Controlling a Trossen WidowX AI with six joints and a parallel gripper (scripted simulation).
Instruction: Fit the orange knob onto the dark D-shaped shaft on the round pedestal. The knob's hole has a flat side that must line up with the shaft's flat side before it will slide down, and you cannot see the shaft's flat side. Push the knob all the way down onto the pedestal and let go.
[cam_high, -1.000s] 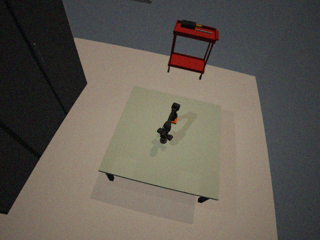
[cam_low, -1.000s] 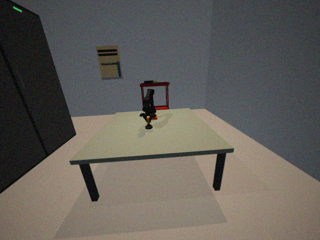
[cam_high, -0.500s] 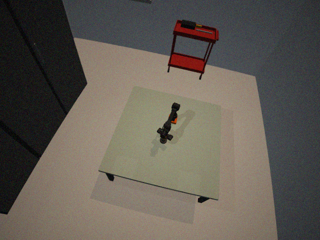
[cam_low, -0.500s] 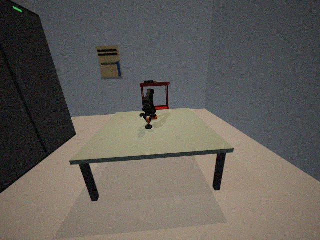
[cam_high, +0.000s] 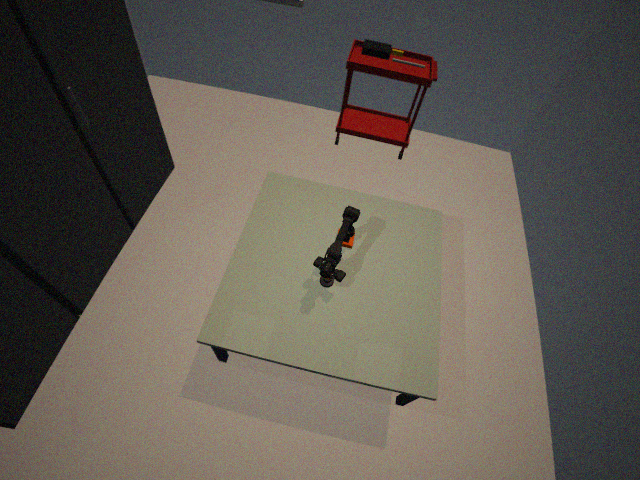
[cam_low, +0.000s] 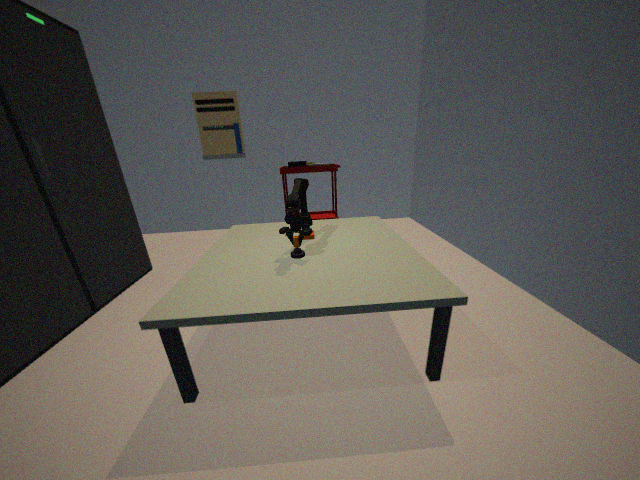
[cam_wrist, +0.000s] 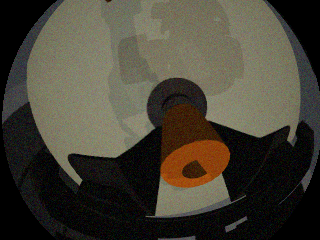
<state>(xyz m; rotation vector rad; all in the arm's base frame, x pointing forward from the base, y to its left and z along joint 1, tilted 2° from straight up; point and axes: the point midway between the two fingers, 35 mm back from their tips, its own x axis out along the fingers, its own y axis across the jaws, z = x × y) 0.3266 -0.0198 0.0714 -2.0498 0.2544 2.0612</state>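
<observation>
Right now my gripper tip is 40 mm above the round pedestal. Also, from my gripper tip: orange knob (20 mm above).
</observation>
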